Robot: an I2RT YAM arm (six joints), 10 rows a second.
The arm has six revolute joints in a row. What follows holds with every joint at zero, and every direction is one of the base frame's. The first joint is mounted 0.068 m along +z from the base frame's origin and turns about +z. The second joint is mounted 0.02 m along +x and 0.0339 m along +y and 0.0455 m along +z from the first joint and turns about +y. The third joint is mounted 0.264 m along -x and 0.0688 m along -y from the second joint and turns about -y. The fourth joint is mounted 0.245 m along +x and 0.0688 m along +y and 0.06 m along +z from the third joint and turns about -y. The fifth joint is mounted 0.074 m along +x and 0.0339 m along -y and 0.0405 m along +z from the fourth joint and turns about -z. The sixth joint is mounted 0.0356 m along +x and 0.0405 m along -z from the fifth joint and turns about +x. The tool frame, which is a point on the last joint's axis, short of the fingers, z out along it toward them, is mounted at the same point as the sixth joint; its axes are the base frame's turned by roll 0, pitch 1.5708 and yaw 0 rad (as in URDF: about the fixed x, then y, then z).
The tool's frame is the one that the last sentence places.
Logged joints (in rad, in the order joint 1, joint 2, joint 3, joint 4, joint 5, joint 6), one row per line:
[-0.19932 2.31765 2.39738 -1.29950 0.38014 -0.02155]
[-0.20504 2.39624 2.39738 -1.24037 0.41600 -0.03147]
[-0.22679 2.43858 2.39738 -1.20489 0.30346 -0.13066]
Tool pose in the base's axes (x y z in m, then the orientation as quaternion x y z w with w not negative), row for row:
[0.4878 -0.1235 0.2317 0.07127 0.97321 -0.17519 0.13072]
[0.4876 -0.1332 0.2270 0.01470 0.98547 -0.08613 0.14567]
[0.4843 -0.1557 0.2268 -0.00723 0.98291 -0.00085 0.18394]
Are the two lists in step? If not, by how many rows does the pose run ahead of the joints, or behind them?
The pose runs 2 rows ahead of the joints: the pose in row i belongs to the joints in row i + 2.
